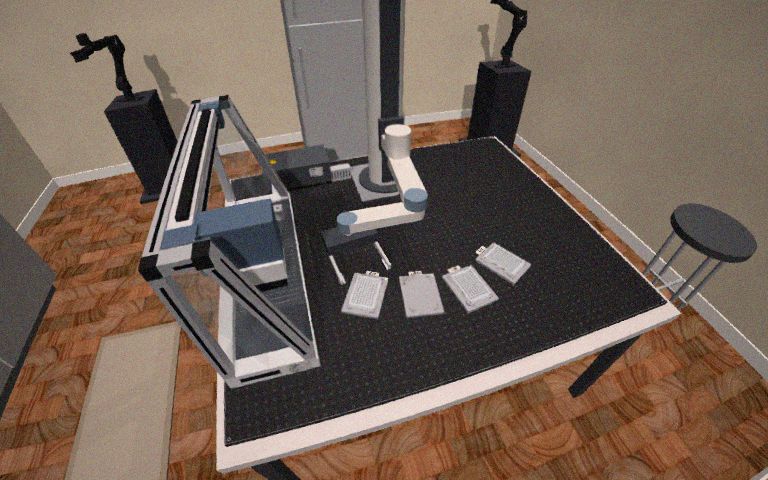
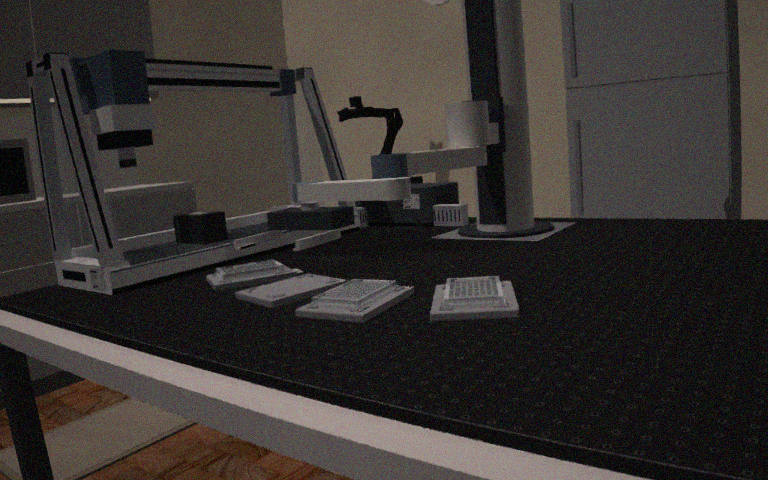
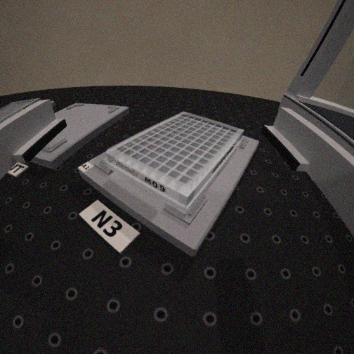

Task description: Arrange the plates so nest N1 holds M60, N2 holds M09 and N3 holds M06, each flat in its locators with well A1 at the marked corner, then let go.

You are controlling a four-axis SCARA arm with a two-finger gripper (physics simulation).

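Places are measured from the arm's base along level axes (x ahead, y left, z up), in millimetres.
Where they show: gripper, between the fingertips: point(image 1: 366, 274) point(image 2: 264, 245); arm's base, origin of its link: point(image 1: 385, 179) point(image 2: 505, 234).
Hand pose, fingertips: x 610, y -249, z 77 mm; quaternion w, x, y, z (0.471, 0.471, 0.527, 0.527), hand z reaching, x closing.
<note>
Each offset is from my fingertips to the top centre of the thing.
Plate M09 {dx +36, dy -15, dz -38 mm} point(image 1: 365, 291) point(image 2: 249, 270) point(image 3: 175, 150), a pale gridded well plate, sits on nest N3 point(image 3: 215, 200), nearest the gantry. Its A1 well cannot be made out; the nest's A1 mark is at the label-side left corner. The OUT nest {dx +89, dy +158, dz -48 mm} point(image 1: 421, 295) point(image 2: 288, 289) point(image 3: 90, 125) beside it holds no plate. Another plate {dx +114, dy +327, dz -38 mm} point(image 1: 471, 285) point(image 2: 356, 291) sits on the third nest, and one {dx +47, dy +497, dz -38 mm} point(image 1: 504, 260) point(image 2: 472, 287) on the farthest nest; their codes are unreadable. My gripper point(image 1: 360, 262) point(image 3: 163, 109) is open and empty, short of N3 on its label side, fingers spread wider than M09.
A gantry machine point(image 1: 300, 266) point(image 2: 169, 268) stands close beside the gripper and N3. My arm's column point(image 1: 370, 84) point(image 2: 516, 113) rises at the back, near a dark box point(image 1: 300, 166) point(image 2: 441, 195). A stool point(image 1: 713, 232) stands beyond the table's right edge.
</note>
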